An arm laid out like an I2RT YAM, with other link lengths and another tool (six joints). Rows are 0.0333 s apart.
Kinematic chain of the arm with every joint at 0, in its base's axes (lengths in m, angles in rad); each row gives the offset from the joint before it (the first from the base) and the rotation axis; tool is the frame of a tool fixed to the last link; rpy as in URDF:
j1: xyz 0 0 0.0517 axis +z
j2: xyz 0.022 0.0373 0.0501 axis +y
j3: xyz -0.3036 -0.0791 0 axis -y
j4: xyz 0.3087 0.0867 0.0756 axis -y
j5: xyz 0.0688 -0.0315 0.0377 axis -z
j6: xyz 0.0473 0 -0.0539 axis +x
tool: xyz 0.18 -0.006 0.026 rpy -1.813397 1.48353 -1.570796
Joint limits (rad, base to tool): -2.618..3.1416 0..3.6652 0..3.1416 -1.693..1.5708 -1.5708..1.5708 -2.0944..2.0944
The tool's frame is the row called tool.
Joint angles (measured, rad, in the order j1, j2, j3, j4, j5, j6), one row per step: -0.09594 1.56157 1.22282 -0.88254 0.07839 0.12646; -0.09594 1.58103 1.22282 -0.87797 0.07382 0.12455; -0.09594 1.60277 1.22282 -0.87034 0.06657 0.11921; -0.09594 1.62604 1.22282 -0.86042 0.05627 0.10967; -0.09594 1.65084 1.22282 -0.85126 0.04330 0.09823; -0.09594 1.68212 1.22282 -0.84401 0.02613 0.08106; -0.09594 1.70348 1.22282 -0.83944 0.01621 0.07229; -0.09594 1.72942 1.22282 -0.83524 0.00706 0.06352
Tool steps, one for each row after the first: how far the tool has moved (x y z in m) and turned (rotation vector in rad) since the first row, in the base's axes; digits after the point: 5 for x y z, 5 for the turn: 0.00131 0.00096 -0.00786 0.00509 0.01461 0.00333; 0.00338 0.00254 -0.01647 0.01157 0.02855 0.01072; 0.00601 0.00487 -0.02563 0.01963 0.04179 0.02299; 0.00825 0.00790 -0.03563 0.03003 0.05708 0.03780; 0.00955 0.01212 -0.04869 0.04394 0.08052 0.05908; 0.01002 0.01456 -0.05762 0.05291 0.09669 0.07011; 0.00985 0.01689 -0.06855 0.06200 0.11775 0.08067
